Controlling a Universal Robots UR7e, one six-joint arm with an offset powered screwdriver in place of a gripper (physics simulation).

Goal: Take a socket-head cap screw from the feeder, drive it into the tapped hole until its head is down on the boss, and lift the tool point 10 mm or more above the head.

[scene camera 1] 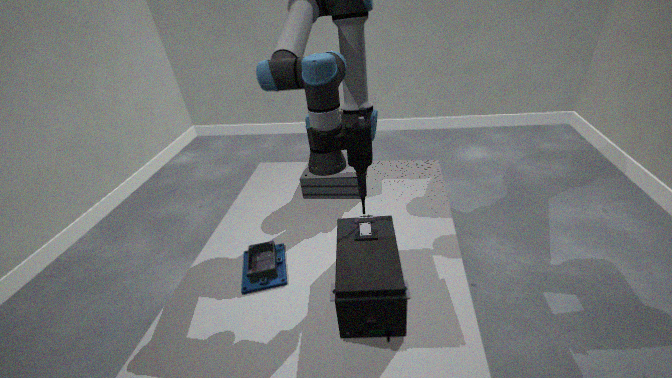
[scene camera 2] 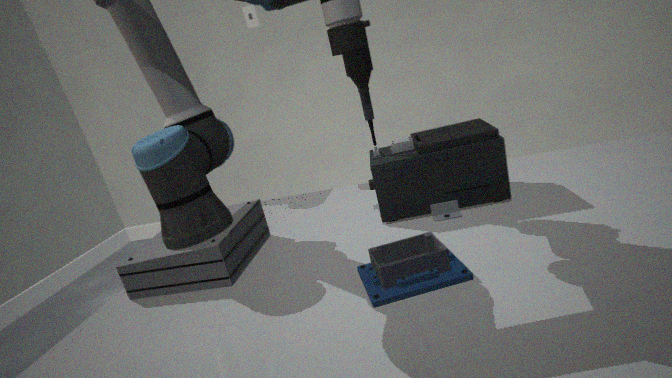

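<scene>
The black screw feeder [scene camera 1: 369,265] [scene camera 2: 440,180] stands on the table, with a small pale pickup part [scene camera 1: 366,216] [scene camera 2: 377,152] at the robot-side end of its top. My screwdriver [scene camera 1: 364,213] [scene camera 2: 375,145] points down, its thin bit tip at or just above that part. Whether a screw is on the bit is too small to tell. A grey open-topped box [scene camera 1: 263,274] [scene camera 2: 390,274] with corner bosses sits on a blue plate [scene camera 1: 250,288] [scene camera 2: 400,294], away from the tool. The tapped hole cannot be made out.
A pale plate [scene camera 1: 365,229] [scene camera 2: 402,146] lies on the feeder top beside the pickup part, next to the raised black cover [scene camera 2: 457,134]. A bracket [scene camera 2: 446,210] stands at the feeder's foot. The arm's grey base block [scene camera 1: 330,187] [scene camera 2: 175,275] stands behind the feeder in scene camera 1.
</scene>
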